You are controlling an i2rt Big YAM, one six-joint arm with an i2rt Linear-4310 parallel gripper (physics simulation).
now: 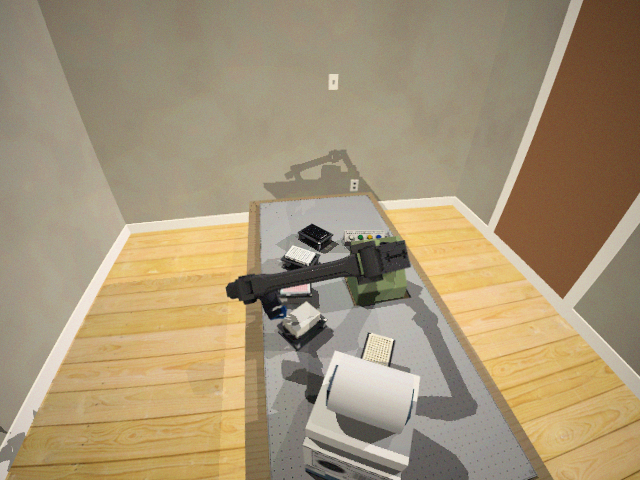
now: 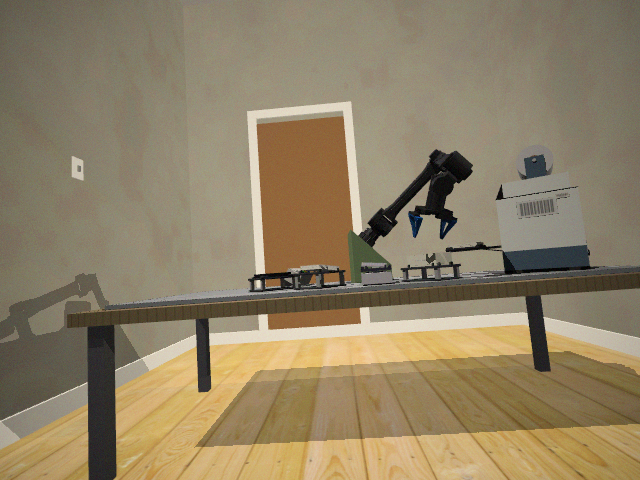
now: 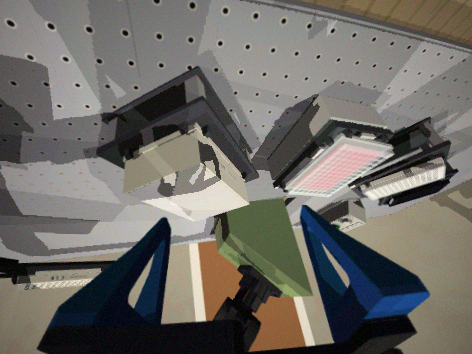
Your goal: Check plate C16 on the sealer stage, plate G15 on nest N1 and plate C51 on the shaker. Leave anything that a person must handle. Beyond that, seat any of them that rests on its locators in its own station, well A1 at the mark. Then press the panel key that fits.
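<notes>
My gripper (image 1: 279,312) (image 2: 428,238) (image 3: 234,217) is open and empty above the table, near a deep cream plate (image 1: 302,319) (image 2: 429,259) (image 3: 190,182) on a raised black nest. A pink-welled plate (image 1: 296,290) (image 3: 342,165) lies on a grey box-shaped station (image 2: 376,277) (image 3: 345,110). A white plate (image 1: 300,255) (image 3: 407,179) sits on another black nest. A cream plate (image 1: 378,348) (image 3: 65,278) lies at the sealer (image 1: 361,434) (image 2: 542,222). The panel (image 1: 364,236) (image 3: 357,216) has white, green, yellow and blue keys. Plate names are too small to read; exact seating is unclear.
The green arm mount (image 1: 379,286) (image 2: 361,263) (image 3: 260,230) stands beside the row of stations. A black rack-like station (image 1: 315,235) stands at the far end. The sealer carries a large white roll (image 1: 369,395) (image 2: 547,160) on top.
</notes>
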